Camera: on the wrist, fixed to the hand. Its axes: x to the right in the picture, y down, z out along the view.
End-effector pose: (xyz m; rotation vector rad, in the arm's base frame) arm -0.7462 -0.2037 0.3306 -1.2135 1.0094 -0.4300
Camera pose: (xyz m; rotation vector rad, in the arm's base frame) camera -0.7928 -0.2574 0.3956 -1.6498 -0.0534 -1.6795
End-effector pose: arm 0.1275 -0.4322 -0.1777 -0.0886 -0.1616 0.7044
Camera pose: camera 0.1745 -0.4918 -0.2370 0.1392 -0.0449 -0.7816
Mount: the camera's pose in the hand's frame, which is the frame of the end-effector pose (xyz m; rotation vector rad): -0.0105 -0.0671 -0.0683 0.1447 0.1004 -1.4968
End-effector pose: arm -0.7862 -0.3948 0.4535 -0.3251 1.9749 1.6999
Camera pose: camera -0.7594 -0.4753 0.4079 -1.3833 1.1698 0.5362
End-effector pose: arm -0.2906 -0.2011 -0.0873 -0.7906 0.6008 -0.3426
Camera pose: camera -0.3456 -0.2785 -0.0709 -0.9681 -0.0444 -1.7732
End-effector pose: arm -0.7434 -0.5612 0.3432 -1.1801 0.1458 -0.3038
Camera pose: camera -0.7824 -0.6417 0.3790 -0.9302 -0.7118 -1.6436
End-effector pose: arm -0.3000 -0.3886 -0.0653 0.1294 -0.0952 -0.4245
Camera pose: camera -0.3285 -0.4377 -0.1431 0.3585 0.0935 -1.9038
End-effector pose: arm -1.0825 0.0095 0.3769 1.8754 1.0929 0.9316
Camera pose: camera -1.1688 0.0399 0.3467 0.6237 2.1009 0.0325
